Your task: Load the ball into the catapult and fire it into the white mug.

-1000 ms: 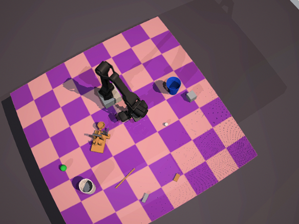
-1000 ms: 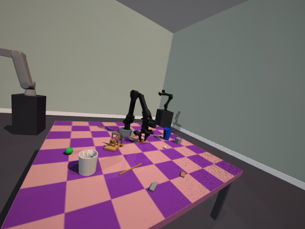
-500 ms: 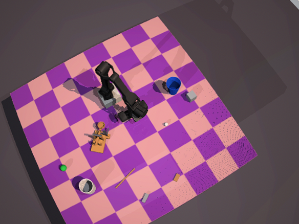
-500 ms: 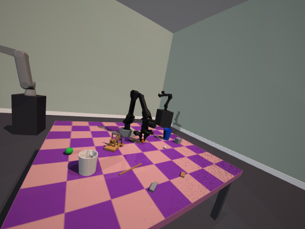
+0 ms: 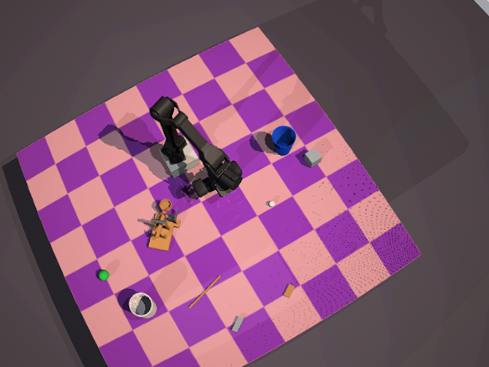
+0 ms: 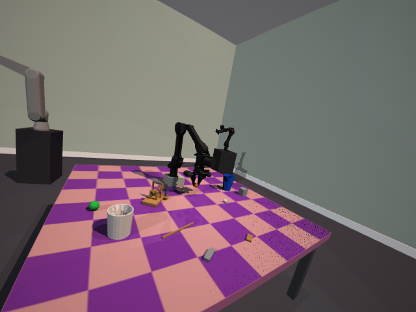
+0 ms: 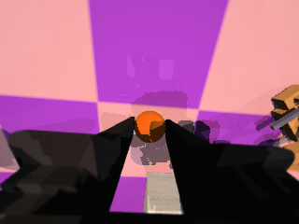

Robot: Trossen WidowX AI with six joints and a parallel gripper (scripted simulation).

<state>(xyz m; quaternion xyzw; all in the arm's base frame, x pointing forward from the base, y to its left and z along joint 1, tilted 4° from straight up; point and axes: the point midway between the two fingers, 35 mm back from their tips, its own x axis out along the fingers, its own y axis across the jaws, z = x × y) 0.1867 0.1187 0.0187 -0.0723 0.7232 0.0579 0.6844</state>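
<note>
The wooden catapult lies 230 mm to the right of my gripper tip, 50 mm ahead of it and 10 mm below it. Round my gripper tip: blue cup: 310 mm to the left, 90 mm behind, 30 mm below; orange ball: 10 mm above; small white ball: 180 mm to the left, 120 mm ahead, 50 mm below.
</note>
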